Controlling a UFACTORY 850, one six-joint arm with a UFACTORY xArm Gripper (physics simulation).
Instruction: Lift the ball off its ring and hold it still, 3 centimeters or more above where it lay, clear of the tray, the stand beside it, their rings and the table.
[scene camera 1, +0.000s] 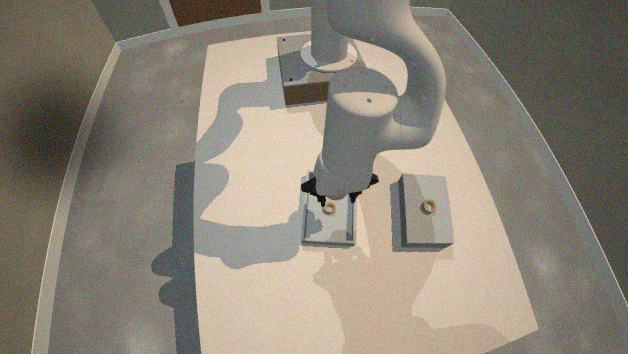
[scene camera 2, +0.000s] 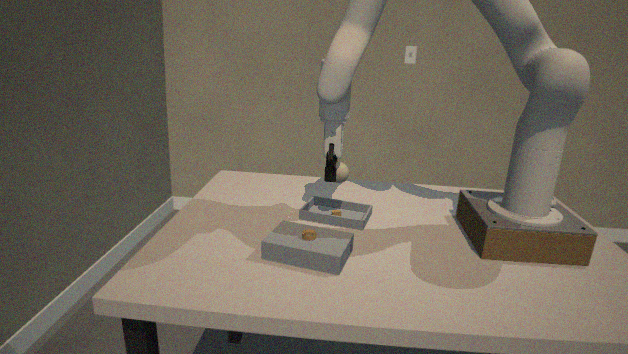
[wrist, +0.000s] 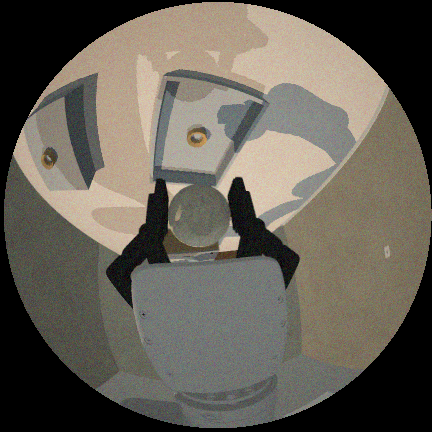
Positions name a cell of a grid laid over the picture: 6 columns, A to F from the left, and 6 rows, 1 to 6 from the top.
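My gripper is there in scene camera 1 (scene camera 1: D4), and I find it again in scene camera 2 (scene camera 2: D4) as well as in the wrist view (wrist: C3). The wrist view gives me a pale ball (wrist: C3) too. Then there is a grey tray (scene camera 1: D4), which scene camera 2 also shows me (scene camera 2: D4), and so does the wrist view (wrist: C2). A grey stand (scene camera 1: E4) is visible to me as well, and scene camera 2 has the stand too (scene camera 2: D5).
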